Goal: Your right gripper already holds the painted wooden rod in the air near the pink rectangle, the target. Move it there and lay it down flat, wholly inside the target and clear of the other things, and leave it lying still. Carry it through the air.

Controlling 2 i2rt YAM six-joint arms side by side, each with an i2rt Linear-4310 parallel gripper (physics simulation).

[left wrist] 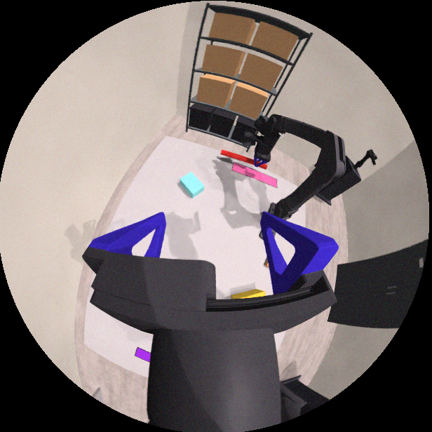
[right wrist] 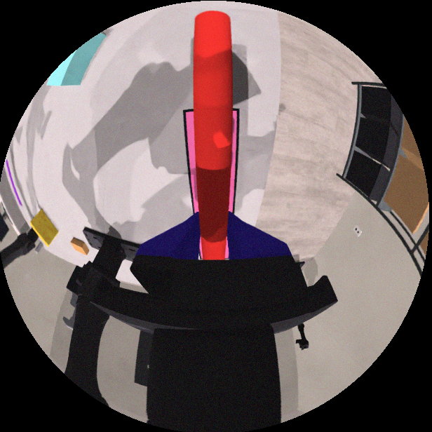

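Observation:
The red painted rod (left wrist: 231,154) (right wrist: 212,90) is held in the air in my right gripper (left wrist: 255,164) (right wrist: 213,216), which is shut on it. In the right wrist view the rod runs lengthwise over the pink rectangle (left wrist: 255,175) (right wrist: 189,145), whose long edges show on both sides of it. The rod's far end reaches past the rectangle's far edge in that view. A dark shadow lies near that end. My left gripper (left wrist: 212,216) is open, with its blue fingers wide apart and nothing between them.
A cyan block (left wrist: 191,184) (right wrist: 75,62) lies on the table to one side of the pink rectangle. A yellow block (left wrist: 248,294) (right wrist: 44,227) and an orange block (right wrist: 79,245) lie farther off. A purple rectangle (left wrist: 143,354) is marked on the table. A shelf unit (left wrist: 190,100) stands behind.

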